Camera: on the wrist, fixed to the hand. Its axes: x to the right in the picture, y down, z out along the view.
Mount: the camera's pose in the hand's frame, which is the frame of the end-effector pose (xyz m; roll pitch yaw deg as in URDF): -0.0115 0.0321 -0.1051 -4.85 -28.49 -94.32
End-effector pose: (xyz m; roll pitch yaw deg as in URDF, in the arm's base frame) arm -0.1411 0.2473 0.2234 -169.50 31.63 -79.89
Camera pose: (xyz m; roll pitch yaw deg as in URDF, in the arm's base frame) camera -0.1838 0.1977 0.3124 -153.17 13.22 23.09
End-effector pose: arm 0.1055 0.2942 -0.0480 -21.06 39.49 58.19
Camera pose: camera 0.0707 0.2233 -0.1253 -56.90 -38.95 1.96
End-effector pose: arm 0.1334 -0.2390 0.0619 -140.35 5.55 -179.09
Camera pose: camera 0.1375 -0.1471 0.1232 177.99 -11.39 -86.32
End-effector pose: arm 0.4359 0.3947 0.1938 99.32 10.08 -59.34
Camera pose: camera 0.5192 0.4473 0.2438 -42.97 66.34 175.68
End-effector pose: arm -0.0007 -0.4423 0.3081 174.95 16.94 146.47
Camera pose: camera -0.0051 -0.4121 0.4143 -164.67 30.60 -108.43
